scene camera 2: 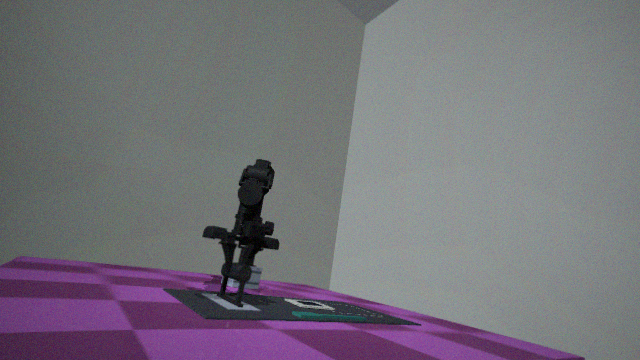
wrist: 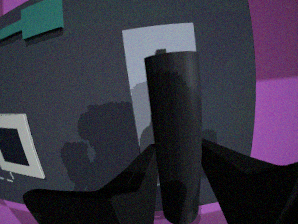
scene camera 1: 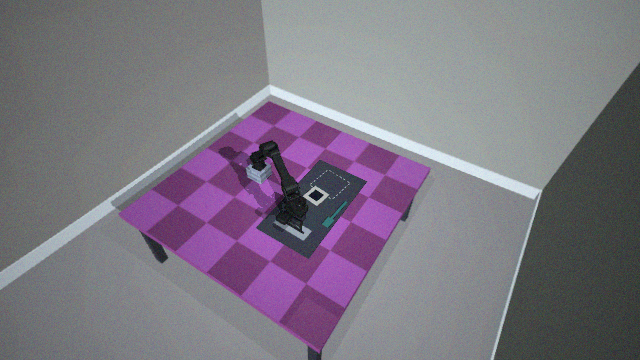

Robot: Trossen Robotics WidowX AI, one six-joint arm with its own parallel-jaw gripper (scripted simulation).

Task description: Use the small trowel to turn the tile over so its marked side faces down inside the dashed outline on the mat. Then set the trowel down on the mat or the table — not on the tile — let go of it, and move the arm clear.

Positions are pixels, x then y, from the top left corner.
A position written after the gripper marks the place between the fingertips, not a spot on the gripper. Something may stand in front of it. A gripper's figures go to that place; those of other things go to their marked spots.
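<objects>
A trowel (scene camera 2: 240,272) is 0.75 m from the lens, while the gripper (scene camera 2: 234,273) is 0.81 m from the lens and a dark mat (scene camera 2: 271,307) is likewise 0.81 m from the lens.
</objects>
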